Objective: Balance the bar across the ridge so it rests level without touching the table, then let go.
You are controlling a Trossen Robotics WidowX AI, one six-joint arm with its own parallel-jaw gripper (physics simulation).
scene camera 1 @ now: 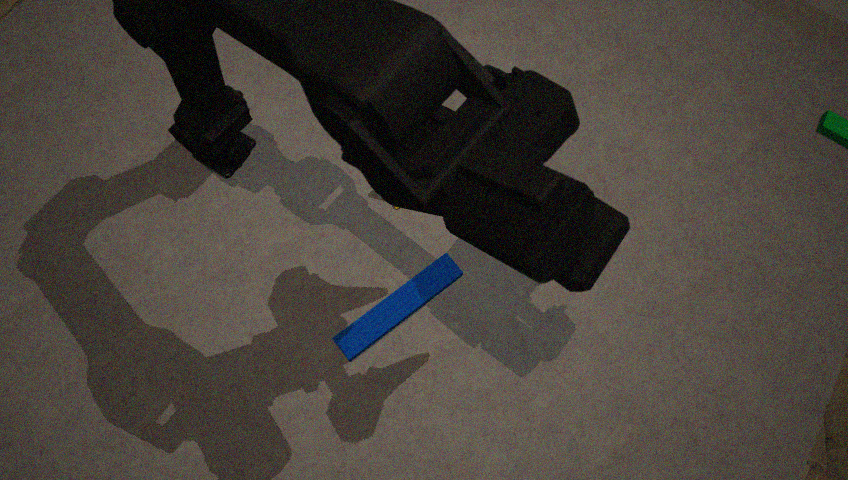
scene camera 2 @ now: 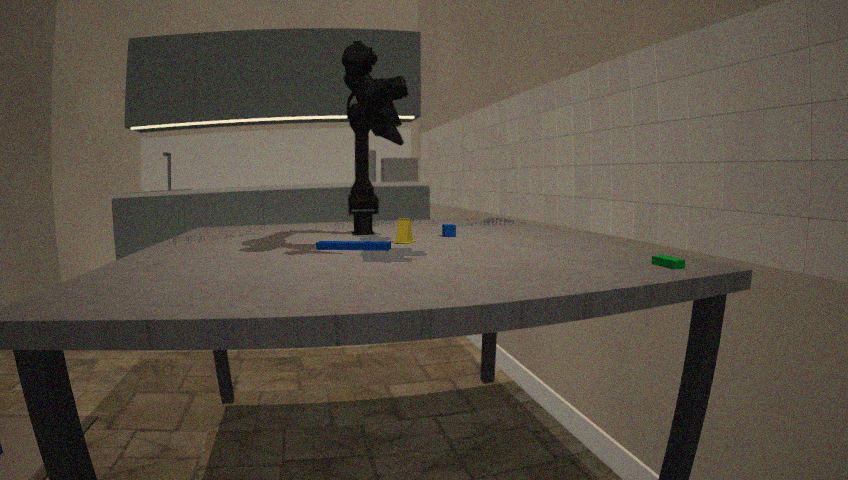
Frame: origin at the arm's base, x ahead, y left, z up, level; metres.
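Where they show: gripper, fingertip midpoint: (scene camera 2: 400,135); arm's base, link origin: (scene camera 1: 224,149) (scene camera 2: 363,233).
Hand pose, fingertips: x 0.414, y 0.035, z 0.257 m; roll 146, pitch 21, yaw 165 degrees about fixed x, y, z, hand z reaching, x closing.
Note:
Each offset is from my fingertips to the top centre of the thing.
The long blue bar @(dx -0.097, dy -0.097, dz -0.240 m) (scene camera 1: 398,306) (scene camera 2: 353,245) lies flat on the table, apart from the ridge. The yellow ridge @(dx -0.178, dy +0.044, dz -0.199 m) (scene camera 2: 404,231) stands upright just right of the bar in scene camera 2; in scene camera 1 a tiny yellow speck of the ridge (scene camera 1: 396,207) shows at the arm's edge, the rest hidden under the arm. My gripper (scene camera 2: 397,140) is raised high above the table and the ridge, tilted downward, and holds nothing. Its fingers are hidden behind the arm in scene camera 1, but their shadow shows two fingers spread wide, so it is open.
A small blue cube @(dx -0.270, dy +0.192, dz -0.224 m) (scene camera 2: 448,230) sits right of the ridge in scene camera 2. A green block @(dx +0.326, dy +0.465, dz -0.240 m) (scene camera 1: 836,128) (scene camera 2: 667,261) lies far right near the edge of the table (scene camera 2: 380,330). The black arm covers much of the upper middle in scene camera 1.

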